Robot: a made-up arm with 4 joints.
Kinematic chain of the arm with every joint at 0, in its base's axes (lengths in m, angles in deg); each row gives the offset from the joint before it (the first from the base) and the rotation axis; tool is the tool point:
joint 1: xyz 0 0 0.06 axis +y
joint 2: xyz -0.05 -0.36 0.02 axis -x
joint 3: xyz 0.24 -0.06 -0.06 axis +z
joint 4: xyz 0 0 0.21 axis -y
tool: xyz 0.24 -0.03 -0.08
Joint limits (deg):
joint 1: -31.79..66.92
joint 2: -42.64..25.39
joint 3: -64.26..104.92
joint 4: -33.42..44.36
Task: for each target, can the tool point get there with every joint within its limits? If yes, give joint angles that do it. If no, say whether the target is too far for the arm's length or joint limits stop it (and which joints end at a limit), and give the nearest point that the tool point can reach.
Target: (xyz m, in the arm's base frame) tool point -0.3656 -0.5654 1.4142
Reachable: no: too far | nearest point 0.0252 -0.4994 0.5163 | short by 0.981 m
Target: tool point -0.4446 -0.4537 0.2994
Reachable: no: joint limits stop it (at a limit: joint 1, joint 2, joint 3, joint 4) | nearest point -0.0350 -0.4133 0.4209 | short by 0.429 m
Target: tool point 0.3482 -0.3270 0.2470
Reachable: yes | joints -19.90 -11.98 34.12 -9.97
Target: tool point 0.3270 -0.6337 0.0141
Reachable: yes | joints 23.25 -3.31 -51.43 2.97
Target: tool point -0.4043 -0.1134 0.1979
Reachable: no: joint limits stop it (at a limit: joint 1, joint 3) | nearest point -0.0015 -0.1684 0.3661 | short by 0.440 m
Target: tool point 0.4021 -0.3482 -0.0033
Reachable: yes | joints 20.27 -31.05 33.20 -6.01
